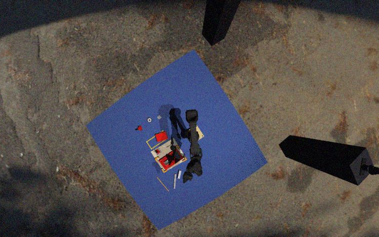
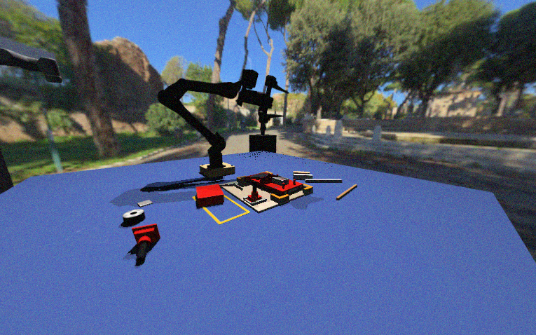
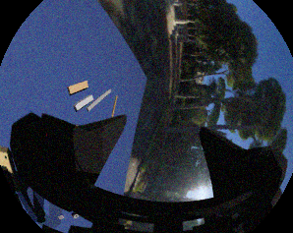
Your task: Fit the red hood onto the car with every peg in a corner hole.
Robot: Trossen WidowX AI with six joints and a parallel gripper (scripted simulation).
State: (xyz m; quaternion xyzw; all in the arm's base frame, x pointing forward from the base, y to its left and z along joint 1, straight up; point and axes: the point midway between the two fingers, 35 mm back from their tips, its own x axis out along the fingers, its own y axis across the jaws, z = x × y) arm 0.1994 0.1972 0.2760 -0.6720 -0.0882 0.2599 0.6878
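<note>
Right now my gripper tip is 1 cm short of the red hood, 35 cm to the left of it and 29 cm above it. The rest, counted from my gripper tip: grey engine block (10 cm ahead, 13 cm to the right, 28 cm below); then grey plate (7 cm behind, 51 cm to the right, 30 cm below); then wooden stick (28 cm ahead, 2 cm to the left, 30 cm below).
</note>
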